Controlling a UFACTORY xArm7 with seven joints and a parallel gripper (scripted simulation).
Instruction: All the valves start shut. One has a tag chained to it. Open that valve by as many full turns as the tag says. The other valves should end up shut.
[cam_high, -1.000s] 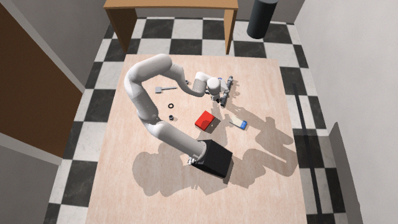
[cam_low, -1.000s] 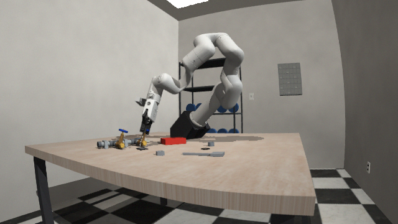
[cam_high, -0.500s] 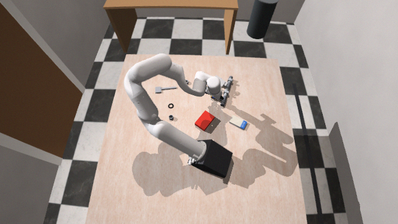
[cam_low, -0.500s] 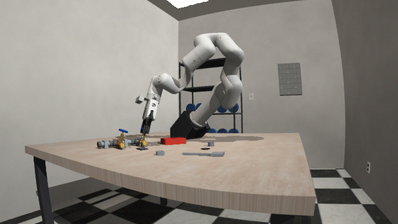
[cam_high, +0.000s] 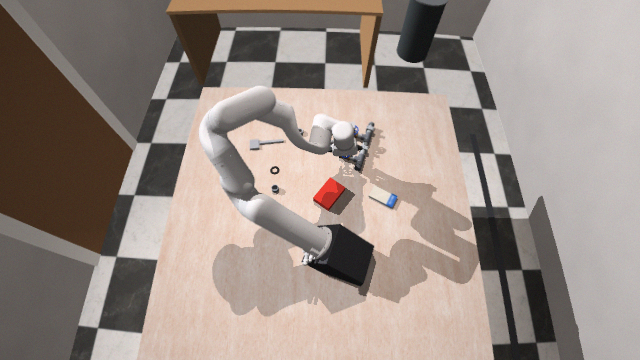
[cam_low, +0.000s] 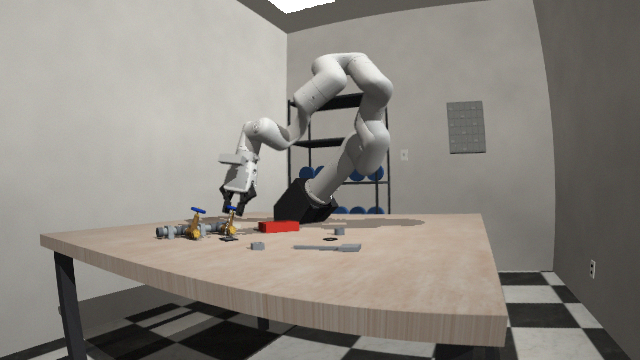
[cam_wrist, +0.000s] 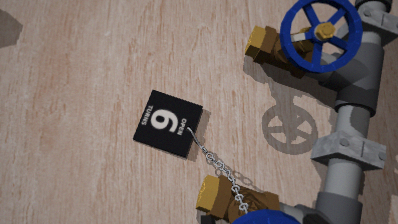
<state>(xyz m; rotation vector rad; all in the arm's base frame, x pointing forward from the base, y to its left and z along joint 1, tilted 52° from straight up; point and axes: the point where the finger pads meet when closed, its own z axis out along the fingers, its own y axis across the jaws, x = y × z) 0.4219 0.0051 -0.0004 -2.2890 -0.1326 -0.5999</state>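
Right now the black tag is 80 mm below my hand, 70 mm ahead of it and 60 mm to the left of it. The rest, counted from my hand: red block (170 mm behind, 70 mm below, 20 mm to the left); white box (200 mm to the right, 120 mm behind, 80 mm below); grey flat tool (390 mm to the left, 80 mm below).
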